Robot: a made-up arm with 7 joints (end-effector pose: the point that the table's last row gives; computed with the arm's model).
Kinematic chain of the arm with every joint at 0, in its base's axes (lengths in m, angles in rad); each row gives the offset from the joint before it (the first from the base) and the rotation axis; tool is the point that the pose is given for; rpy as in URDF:
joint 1: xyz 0 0 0.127 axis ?
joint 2: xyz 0 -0.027 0.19 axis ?
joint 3: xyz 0 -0.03 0.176 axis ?
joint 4: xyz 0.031 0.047 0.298 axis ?
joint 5: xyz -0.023 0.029 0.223 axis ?
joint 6: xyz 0 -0.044 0.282 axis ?
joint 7: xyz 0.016 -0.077 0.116 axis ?
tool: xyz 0 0 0 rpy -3.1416 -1.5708 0
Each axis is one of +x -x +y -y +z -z.
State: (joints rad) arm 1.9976 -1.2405 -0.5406 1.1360 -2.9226 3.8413 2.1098
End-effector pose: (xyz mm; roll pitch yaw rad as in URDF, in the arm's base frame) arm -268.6 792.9 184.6 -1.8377 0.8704 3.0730
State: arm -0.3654 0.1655 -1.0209 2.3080 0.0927 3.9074 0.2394
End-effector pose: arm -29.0 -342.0 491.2 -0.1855 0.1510 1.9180
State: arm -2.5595 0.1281 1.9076 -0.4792 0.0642 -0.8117 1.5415
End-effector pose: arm -74.6 187.5 1339.6 -1.9555 -0.1750 -2.1502
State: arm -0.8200 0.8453 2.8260 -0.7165 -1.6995 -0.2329 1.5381
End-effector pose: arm -413.2 69.9 1207.1 -1.5574 -0.1027 -1.1834
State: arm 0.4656 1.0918 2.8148 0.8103 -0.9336 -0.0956 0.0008
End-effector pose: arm -971.4 -386.7 429.3 1.8764 0.3249 -3.0171
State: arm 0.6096 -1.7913 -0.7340 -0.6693 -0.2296 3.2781 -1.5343
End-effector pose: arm 590.5 508.7 361.6 -0.5737 0.9422 2.2872
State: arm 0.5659 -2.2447 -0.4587 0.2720 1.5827 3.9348 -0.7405
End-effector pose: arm 426.3 238.0 -426.7 -0.2058 -0.6125 2.0696
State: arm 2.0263 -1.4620 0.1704 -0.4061 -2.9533 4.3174 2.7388
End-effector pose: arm -409.0 677.4 708.7 -2.5425 0.3985 2.7803
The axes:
joint 1: +z
joint 2: -y
joint 3: +z
joint 4: +y
joint 5: +z
joint 6: -y
joint 7: +x

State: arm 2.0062 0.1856 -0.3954 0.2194 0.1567 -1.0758 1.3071
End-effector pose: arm 146.2 108.3 1325.3 -2.6783 -0.0401 0.4392
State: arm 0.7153 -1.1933 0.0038 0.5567 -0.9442 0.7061 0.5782
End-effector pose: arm 810.9 704.4 511.0 2.3769 -0.6893 0.8695
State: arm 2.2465 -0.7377 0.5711 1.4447 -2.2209 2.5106 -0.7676
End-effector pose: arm -650.0 234.2 587.4 2.0694 0.4224 -0.5298
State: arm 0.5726 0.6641 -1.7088 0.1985 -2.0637 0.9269 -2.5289
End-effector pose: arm -345.4 -393.1 1278.9 0.1369 1.2109 -2.6296
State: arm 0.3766 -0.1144 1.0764 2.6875 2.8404 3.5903 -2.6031
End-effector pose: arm -139.4 197.7 454.1 1.4997 1.0123 0.0953
